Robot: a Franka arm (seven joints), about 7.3 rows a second.
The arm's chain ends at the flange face. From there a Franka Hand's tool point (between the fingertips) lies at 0.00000 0.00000 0.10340 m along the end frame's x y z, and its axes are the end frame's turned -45 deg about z.
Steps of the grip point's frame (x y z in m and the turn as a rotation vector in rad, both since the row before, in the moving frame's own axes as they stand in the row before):
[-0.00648 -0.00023 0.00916 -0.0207 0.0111 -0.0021]
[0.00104 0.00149 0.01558 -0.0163 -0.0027 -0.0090]
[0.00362 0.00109 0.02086 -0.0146 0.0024 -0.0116]
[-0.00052 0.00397 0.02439 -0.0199 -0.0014 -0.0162]
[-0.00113 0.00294 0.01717 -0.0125 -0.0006 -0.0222]
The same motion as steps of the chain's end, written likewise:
[-0.00707 0.00372 0.00919 -0.0068 0.0225 -0.0021]
[0.00079 -0.00107 0.01559 -0.0134 0.0096 -0.0090]
[0.00208 -0.00267 0.02087 -0.0086 0.0120 -0.0116]
[0.00107 0.00163 0.02441 -0.0151 0.0131 -0.0162]
[0.00040 0.00193 0.01718 -0.0093 0.0084 -0.0222]

